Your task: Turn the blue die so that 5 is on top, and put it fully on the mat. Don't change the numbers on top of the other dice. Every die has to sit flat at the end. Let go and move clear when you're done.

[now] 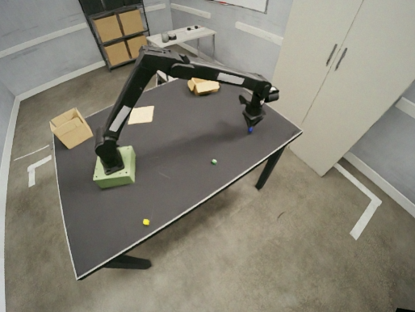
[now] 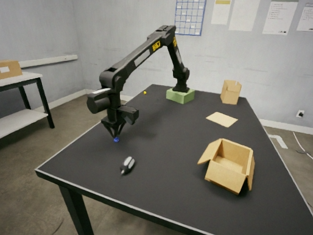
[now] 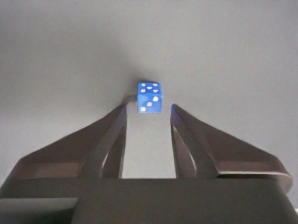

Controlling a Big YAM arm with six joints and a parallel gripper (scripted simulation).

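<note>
My hand is 3 cm above the blue die. Round my hand: grey-white object (13 cm ahead, 13 cm to the left, 2 cm below); then green die (28 cm behind, 8 cm to the right, 3 cm below); then tan mat (47 cm behind, 44 cm to the left, 3 cm below).
</note>
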